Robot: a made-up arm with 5 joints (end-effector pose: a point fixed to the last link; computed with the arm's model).
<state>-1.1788 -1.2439 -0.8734 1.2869 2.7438</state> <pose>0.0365 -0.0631 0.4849 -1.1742 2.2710 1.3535</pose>
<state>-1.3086 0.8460 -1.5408 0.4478 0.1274</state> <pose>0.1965 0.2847 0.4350 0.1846 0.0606 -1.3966</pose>
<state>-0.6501 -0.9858 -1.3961 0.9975 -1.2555</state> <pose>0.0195 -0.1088 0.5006 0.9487 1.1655 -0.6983</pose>
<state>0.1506 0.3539 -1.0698 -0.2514 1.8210</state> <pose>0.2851 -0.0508 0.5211 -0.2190 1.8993 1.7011</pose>
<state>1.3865 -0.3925 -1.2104 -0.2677 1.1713</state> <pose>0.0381 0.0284 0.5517 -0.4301 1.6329 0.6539</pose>
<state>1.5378 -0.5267 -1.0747 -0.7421 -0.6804</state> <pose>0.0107 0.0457 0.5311 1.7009 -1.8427 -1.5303</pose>
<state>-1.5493 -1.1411 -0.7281 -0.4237 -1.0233</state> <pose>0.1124 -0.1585 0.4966 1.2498 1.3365 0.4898</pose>
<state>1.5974 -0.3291 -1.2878 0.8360 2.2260</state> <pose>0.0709 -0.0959 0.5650 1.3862 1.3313 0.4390</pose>
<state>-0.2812 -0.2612 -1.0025 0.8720 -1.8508</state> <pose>0.2425 0.0041 0.4952 0.3890 2.0472 -1.1530</pose>
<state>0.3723 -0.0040 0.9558 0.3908 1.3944</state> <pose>0.2603 -0.1059 0.1742 -1.7060 -0.6143 -1.5266</pose>
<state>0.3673 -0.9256 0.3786 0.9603 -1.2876</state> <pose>0.2047 -0.1177 0.3488 -0.2339 -1.9502 2.2318</pose>
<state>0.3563 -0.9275 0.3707 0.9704 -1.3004</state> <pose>0.2050 -0.1156 0.3494 -0.2315 -1.9672 2.2252</pose>
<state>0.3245 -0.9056 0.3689 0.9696 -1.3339</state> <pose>0.2102 -0.1110 0.3466 -0.2009 -2.0103 2.1968</pose>
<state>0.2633 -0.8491 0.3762 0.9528 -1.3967</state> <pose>0.2218 -0.1021 0.3388 -0.1277 -2.0835 2.1345</pose>
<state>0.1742 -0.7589 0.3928 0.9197 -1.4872</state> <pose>0.2379 -0.0871 0.3255 -0.0120 -2.1688 2.0367</pose>
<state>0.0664 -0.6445 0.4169 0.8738 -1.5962</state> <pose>0.2542 -0.0659 0.3075 0.1318 -2.2380 1.9138</pose>
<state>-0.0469 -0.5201 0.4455 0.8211 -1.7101</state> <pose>0.2663 -0.0406 0.2867 0.2802 -2.2707 1.7863</pose>
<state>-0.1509 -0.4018 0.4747 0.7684 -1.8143</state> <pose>0.2721 -0.0158 0.2661 0.4085 -2.2661 1.6761</pose>
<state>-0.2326 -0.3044 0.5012 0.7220 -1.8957</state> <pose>0.2728 0.0040 0.2487 0.5018 -2.2399 1.5968</pose>
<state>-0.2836 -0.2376 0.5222 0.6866 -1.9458</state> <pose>0.2714 0.0161 0.2364 0.5576 -2.2115 1.5514</pose>
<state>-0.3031 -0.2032 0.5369 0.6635 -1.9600</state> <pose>0.2704 0.0205 0.2297 0.5844 -2.1917 1.5386</pose>
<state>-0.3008 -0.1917 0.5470 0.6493 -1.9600</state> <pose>0.2703 0.0199 0.2269 0.5855 -2.1845 1.5353</pose>
